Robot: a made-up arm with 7 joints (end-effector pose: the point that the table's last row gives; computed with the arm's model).
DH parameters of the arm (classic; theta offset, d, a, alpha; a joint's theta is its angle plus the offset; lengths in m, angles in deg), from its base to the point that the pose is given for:
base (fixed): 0 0 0 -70
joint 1: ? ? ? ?
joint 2: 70 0 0 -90
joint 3: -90 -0.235 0.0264 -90
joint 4: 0 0 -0.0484 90
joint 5: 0 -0.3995 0 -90
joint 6: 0 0 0 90
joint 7: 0 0 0 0
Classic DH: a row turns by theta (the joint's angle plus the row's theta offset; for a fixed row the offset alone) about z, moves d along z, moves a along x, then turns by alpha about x.
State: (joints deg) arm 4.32 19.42 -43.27 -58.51 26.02 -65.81 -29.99
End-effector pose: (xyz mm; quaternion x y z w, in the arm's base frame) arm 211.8 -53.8 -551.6 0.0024 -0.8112 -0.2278 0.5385
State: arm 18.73 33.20 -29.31 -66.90 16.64 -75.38 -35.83
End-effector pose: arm 159.7 112.8 -540.9 0.1591 -0.8121 -0.3182 0.4626
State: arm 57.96 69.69 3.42 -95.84 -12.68 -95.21 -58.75
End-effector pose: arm 110.6 338.3 -340.5 0.1690 -0.7085 -0.6842 0.0368
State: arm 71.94 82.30 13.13 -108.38 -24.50 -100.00 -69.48
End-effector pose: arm 139.0 302.6 -300.3 -0.0336 0.6938 0.7013 0.1601
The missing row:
joint 1: 90 0 0 90
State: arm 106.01 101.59 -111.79 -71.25 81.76 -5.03 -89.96
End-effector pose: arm -361.3 243.9 359.0 -0.5999 0.6440 -0.3165 0.3540
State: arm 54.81 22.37 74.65 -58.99 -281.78 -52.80 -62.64
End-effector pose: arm -330.2 447.8 -203.3 0.8979 -0.1389 0.2988 0.2920
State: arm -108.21 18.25 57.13 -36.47 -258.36 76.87 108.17
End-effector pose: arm 522.8 57.9 340.9 -0.7546 0.5664 0.0790 0.3218
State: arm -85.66 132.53 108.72 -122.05 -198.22 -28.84 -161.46
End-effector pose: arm -374.8 -44.4 -119.7 -0.3263 0.3693 -0.3622 0.7912
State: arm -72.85 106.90 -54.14 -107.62 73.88 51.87 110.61
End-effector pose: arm 407.3 87.5 173.3 -0.2334 -0.4501 0.5170 0.6897
